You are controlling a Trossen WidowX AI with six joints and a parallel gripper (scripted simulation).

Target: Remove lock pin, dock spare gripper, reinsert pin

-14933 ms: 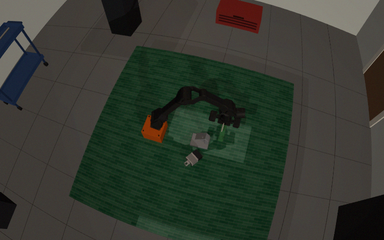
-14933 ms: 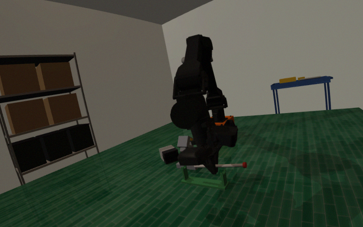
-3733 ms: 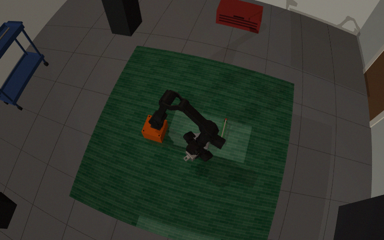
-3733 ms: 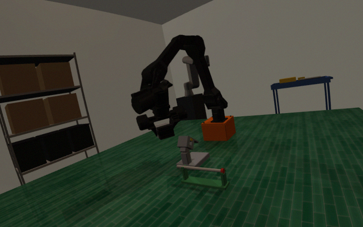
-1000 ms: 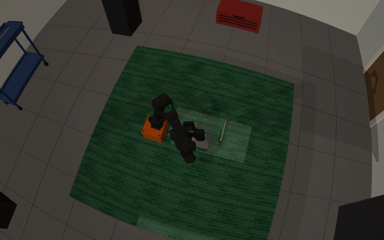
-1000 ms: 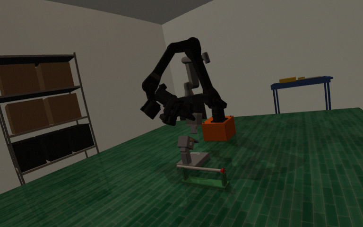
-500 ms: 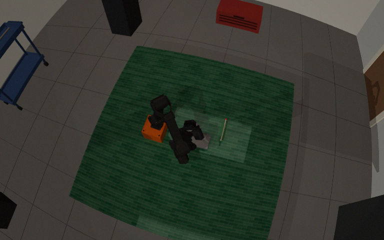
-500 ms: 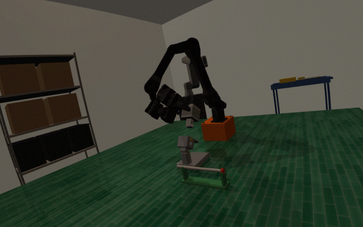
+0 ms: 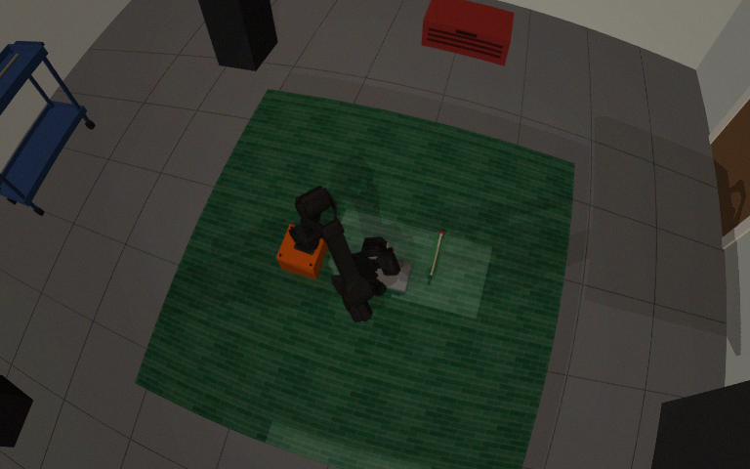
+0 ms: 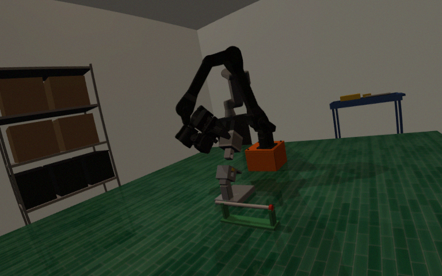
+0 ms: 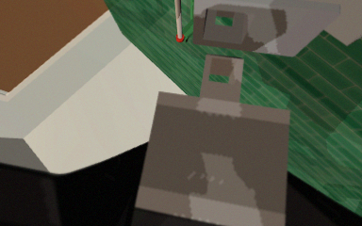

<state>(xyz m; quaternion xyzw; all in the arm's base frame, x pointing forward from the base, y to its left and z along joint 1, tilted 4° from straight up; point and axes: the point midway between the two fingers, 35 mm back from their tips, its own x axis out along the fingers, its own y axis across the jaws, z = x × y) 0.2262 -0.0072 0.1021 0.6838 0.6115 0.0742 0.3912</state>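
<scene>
Right now my gripper tip is 14 cm short of the green cradle, 10 cm to the right of it and 14 cm above it. Round my gripper tip: grey mount (4 cm ahead, 1 cm to the right, 11 cm below); then spare gripper (1 cm to the right).
</scene>
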